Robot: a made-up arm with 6 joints. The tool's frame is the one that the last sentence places.
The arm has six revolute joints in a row. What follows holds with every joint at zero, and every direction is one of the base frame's.
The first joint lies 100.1 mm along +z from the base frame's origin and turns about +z.
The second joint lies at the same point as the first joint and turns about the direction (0.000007, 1, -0.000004).
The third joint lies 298.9 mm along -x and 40.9 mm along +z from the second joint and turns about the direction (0.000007, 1, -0.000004).
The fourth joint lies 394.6 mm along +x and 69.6 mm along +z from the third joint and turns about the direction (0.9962, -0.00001, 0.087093).
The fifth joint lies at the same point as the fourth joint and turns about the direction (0.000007, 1, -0.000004).
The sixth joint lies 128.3 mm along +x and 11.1 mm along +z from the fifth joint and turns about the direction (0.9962, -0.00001, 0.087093).
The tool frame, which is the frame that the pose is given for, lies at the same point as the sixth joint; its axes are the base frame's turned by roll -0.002, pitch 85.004 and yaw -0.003 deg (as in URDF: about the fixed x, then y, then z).
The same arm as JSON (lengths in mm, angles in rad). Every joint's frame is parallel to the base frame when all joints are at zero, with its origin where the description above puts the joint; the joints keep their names.
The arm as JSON. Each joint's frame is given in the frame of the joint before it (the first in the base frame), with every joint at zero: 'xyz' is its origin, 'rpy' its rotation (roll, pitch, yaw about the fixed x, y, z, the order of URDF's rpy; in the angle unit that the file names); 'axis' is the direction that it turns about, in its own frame. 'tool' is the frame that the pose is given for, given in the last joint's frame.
{
  "units": {
    "length": "mm",
    "angle": "rad"
  },
  "joints": [
    {
      "name": "joint 1",
      "type": "revolute",
      "origin": {
        "xyz": [
          0.0,
          0.0,
          100.1
        ],
        "rpy": [
          0.0,
          0.0,
          0.0
        ]
      },
      "axis": "+z"
    },
    {
      "name": "joint 2",
      "type": "revolute",
      "origin": {
        "xyz": [
          0.0,
          0.0,
          0.0
        ],
        "rpy": [
          0.0,
          0.0,
          0.0
        ]
      },
      "axis": "+y"
    },
    {
      "name": "joint 3",
      "type": "revolute",
      "origin": {
        "xyz": [
          -298.9,
          0.0,
          40.9
        ],
        "rpy": [
          0.0,
          0.0,
          0.0
        ]
      },
      "axis": "+y"
    },
    {
      "name": "joint 4",
      "type": "revolute",
      "origin": {
        "xyz": [
          394.6,
          0.0,
          69.6
        ],
        "rpy": [
          0.0,
          0.0,
          0.0
        ]
      },
      "axis": [
        0.9962,
        0.0,
        0.0871
      ]
    },
    {
      "name": "joint 5",
      "type": "revolute",
      "origin": {
        "xyz": [
          0.0,
          0.0,
          0.0
        ],
        "rpy": [
          0.0,
          0.0,
          0.0
        ]
      },
      "axis": "+y"
    },
    {
      "name": "joint 6",
      "type": "revolute",
      "origin": {
        "xyz": [
          128.3,
          0.0,
          11.1
        ],
        "rpy": [
          0.0,
          0.0,
          0.0
        ]
      },
      "axis": [
        0.9962,
        0.0,
        0.0871
      ]
    }
  ],
  "tool": {
    "origin": {
      "xyz": [
        0.0,
        0.0,
        0.0
      ],
      "rpy": [
        0.0,
        1.4836,
        -0.0001
      ]
    }
  }
}

